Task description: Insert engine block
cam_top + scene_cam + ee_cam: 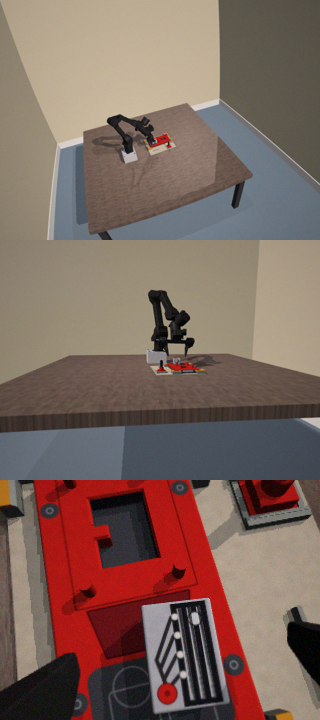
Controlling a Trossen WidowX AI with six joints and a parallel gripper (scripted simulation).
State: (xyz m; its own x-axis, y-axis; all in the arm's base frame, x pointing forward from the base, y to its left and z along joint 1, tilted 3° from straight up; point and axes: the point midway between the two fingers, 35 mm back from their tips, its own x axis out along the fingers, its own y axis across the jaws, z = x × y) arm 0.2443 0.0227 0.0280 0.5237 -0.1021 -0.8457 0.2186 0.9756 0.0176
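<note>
Right now my gripper tip is 30 mm above the grey engine block and 10 mm to the left of it. Also, from my gripper tip: black post (110 mm to the right, 90 mm ahead, 30 mm below).
</note>
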